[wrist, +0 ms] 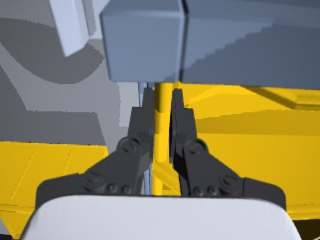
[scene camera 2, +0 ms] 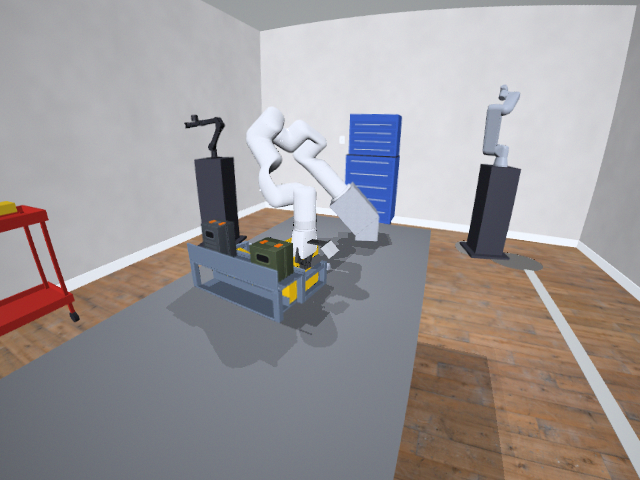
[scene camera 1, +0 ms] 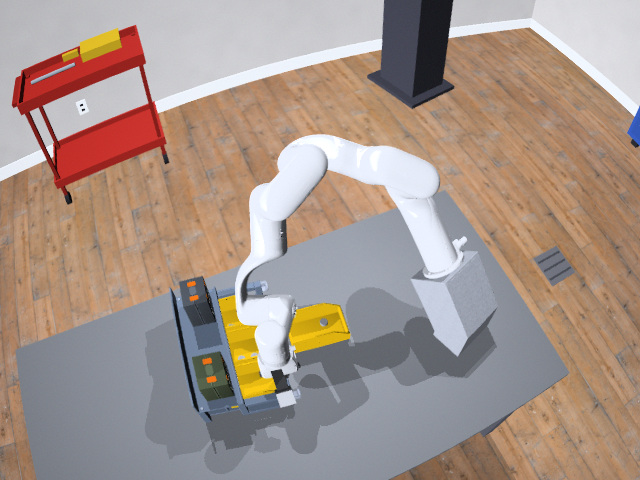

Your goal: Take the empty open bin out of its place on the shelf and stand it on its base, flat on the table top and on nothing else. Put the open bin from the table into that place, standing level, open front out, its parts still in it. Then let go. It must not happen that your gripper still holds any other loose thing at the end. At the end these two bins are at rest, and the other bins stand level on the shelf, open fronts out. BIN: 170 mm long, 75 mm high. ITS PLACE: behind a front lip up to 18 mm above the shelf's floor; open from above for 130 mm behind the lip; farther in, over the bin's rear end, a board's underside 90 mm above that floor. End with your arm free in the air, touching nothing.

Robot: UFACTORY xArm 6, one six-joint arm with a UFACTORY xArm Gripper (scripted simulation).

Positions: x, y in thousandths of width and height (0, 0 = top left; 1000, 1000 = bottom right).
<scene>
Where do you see a yellow bin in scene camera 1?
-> At 479, 674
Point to a yellow bin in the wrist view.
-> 805, 577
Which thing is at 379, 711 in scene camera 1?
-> A yellow bin.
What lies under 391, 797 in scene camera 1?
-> A yellow bin.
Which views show the gripper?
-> The wrist view, scene camera 2 and scene camera 1: all of them.
</scene>
